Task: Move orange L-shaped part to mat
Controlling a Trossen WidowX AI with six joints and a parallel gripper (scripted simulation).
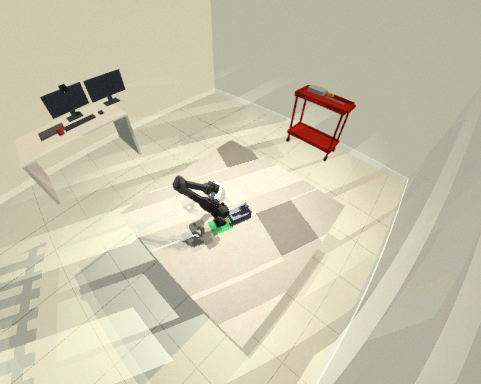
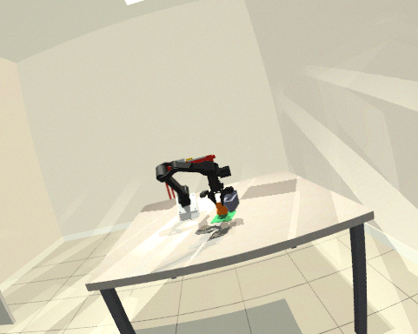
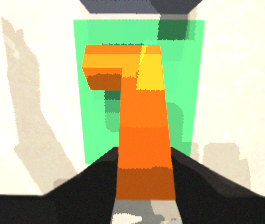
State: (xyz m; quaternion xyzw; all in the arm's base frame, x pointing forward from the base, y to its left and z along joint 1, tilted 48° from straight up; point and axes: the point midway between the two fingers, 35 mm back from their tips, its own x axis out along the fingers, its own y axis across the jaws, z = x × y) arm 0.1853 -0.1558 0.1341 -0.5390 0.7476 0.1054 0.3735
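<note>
The orange L-shaped part lies 4 cm to the left of my gripper tip and 3 cm below it. Also, from my gripper tip: green mat (9 cm below, 2 cm to the left, 1 cm ahead).
</note>
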